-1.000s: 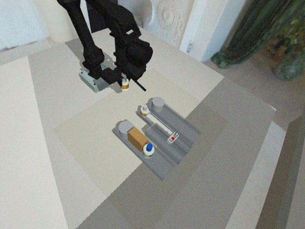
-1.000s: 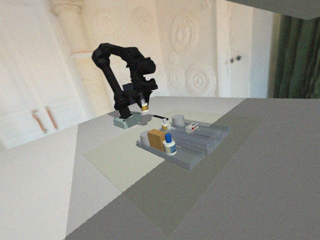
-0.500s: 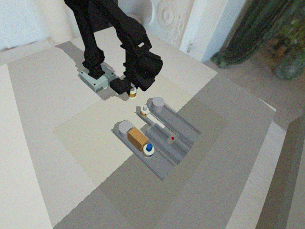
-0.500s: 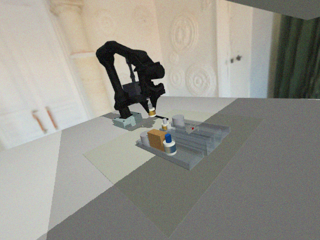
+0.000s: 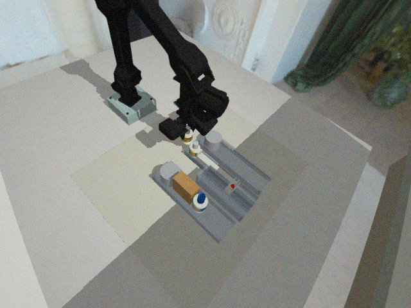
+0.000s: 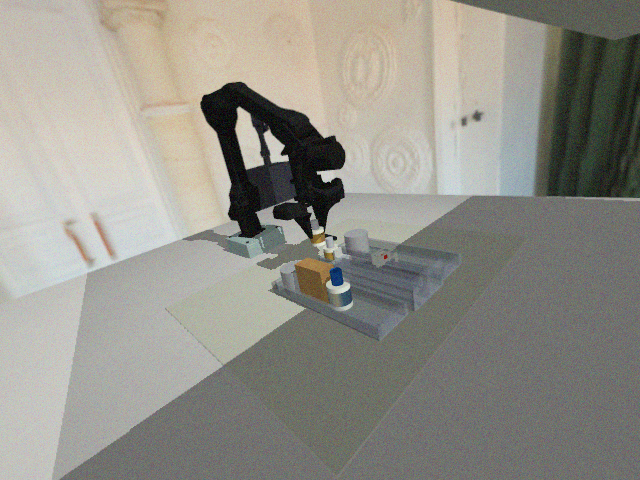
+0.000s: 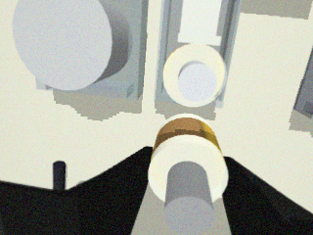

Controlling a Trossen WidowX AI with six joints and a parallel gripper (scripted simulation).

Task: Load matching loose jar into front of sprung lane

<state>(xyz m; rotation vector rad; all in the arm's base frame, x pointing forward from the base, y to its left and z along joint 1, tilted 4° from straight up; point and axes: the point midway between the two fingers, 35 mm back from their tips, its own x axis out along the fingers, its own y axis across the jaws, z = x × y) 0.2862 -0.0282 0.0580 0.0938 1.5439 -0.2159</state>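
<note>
My gripper tip is now 18 cm short of the grey sprung lane, 6 cm to the left of it and 5 cm above it. Also, from my gripper tip: orange-brown box 15 cm to the right, 10 cm ahead, 3 cm below; then white pusher plate 14 cm ahead, 6 cm to the right, 2 cm below; then thin dark rod 15 cm to the left, 11 cm behind, 6 cm below.
</note>
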